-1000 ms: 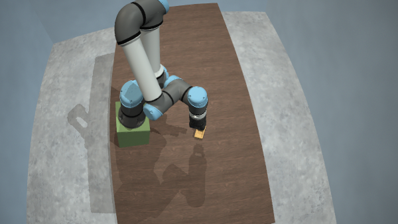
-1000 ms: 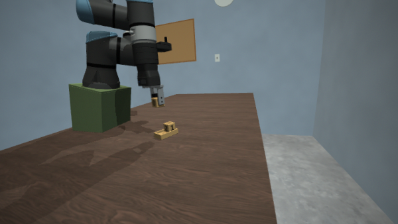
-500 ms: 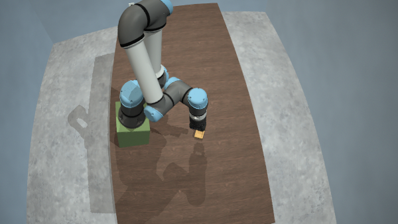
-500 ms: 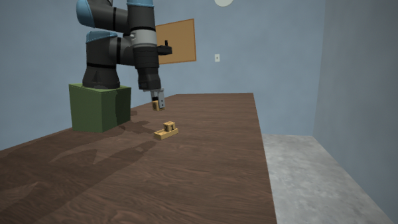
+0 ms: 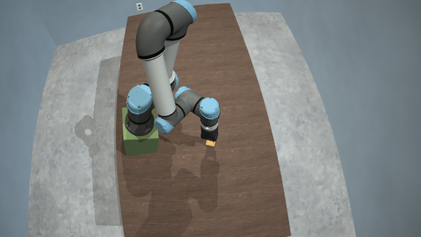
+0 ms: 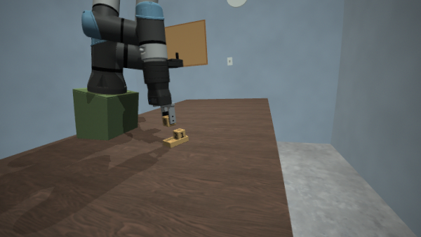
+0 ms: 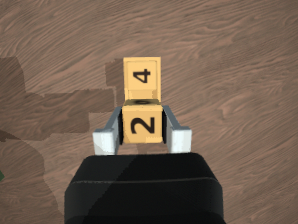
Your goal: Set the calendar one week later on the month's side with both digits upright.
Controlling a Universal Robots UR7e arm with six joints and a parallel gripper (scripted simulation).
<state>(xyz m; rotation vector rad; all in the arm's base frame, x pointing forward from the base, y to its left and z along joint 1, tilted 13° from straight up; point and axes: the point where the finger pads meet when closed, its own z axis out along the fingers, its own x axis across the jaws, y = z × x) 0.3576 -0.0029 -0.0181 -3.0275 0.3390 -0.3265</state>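
My gripper is now 70 mm above the wooden cube, 30 mm to the right of it and 10 mm short of it. The rest, counted from my hand: wooden calendar tray 90 mm below, 20 mm to the left.
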